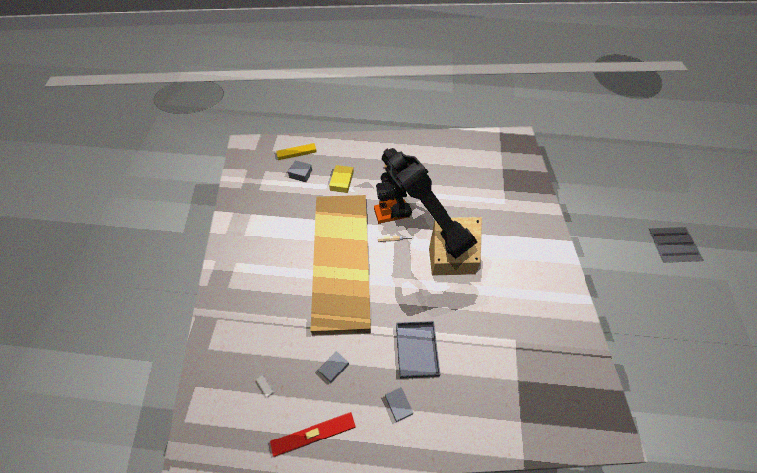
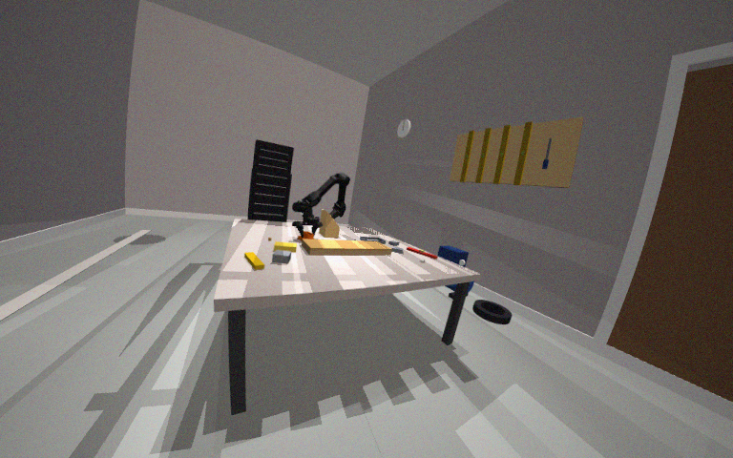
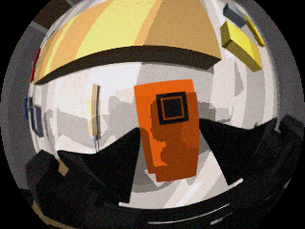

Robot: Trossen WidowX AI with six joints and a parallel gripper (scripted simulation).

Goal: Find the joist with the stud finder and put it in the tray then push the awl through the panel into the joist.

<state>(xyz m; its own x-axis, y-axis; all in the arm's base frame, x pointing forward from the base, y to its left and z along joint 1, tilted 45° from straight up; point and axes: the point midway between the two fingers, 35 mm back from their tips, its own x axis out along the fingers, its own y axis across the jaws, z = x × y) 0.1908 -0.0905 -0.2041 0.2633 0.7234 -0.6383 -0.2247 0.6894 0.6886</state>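
My gripper tip is 3 cm past the awl, 12 cm to the right of it and 2 cm above it. From my gripper tip the other things lie so: green square: 2 cm ahead, 3 cm above; then grey block: 34 cm ahead, 20 cm to the right, 1 cm below; then stud finder: 1 cm ahead, 2 cm above.
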